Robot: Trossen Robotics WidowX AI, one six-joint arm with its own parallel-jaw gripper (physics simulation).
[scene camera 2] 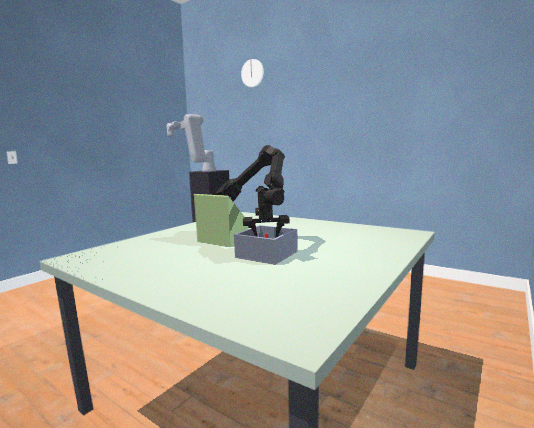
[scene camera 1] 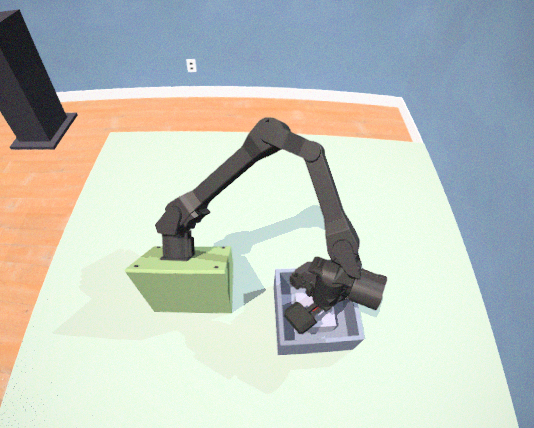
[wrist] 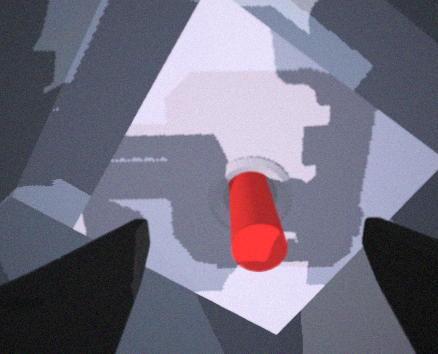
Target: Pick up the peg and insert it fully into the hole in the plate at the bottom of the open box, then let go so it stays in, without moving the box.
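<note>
The red peg stands with its lower end in the hole of the pale plate. A length of it stands up above the plate. How deep the lower end sits cannot be seen. The plate is at the bottom of the open grey-blue box. My black gripper reaches down into the box and is open. Its fingers are on both sides of the peg, with a gap on each side in the wrist view. The gripper hides much of the plate in scene camera 1.
The box walls surround the fingers. The green block bearing the arm's base stands beside the box on the pale green table. A dark pedestal with a white arm stands beyond the table.
</note>
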